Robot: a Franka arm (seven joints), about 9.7 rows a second.
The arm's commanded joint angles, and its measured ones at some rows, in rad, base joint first. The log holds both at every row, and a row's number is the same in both.
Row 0, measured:
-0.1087 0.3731 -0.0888 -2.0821 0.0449 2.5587 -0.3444
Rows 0 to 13, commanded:
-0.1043 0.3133 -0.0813 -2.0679 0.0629 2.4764 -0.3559
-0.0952 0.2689 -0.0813 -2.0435 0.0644 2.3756 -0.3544
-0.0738 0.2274 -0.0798 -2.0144 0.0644 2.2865 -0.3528
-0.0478 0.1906 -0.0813 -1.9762 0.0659 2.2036 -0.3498
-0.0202 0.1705 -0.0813 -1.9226 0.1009 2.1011 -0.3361
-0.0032 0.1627 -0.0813 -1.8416 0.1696 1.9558 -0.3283
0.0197 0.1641 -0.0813 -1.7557 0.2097 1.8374 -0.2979
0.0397 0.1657 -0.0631 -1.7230 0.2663 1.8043 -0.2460
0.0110 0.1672 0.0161 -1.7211 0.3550 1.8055 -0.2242
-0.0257 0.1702 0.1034 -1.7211 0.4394 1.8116 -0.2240
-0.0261 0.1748 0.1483 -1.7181 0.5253 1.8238 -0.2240
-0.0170 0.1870 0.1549 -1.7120 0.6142 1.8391 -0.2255
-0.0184 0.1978 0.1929 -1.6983 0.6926 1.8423 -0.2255
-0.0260 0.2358 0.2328 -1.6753 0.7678 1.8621 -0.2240
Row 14, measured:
0.0053 0.1889 0.1762 -1.7199 0.6868 1.8541 -0.2296
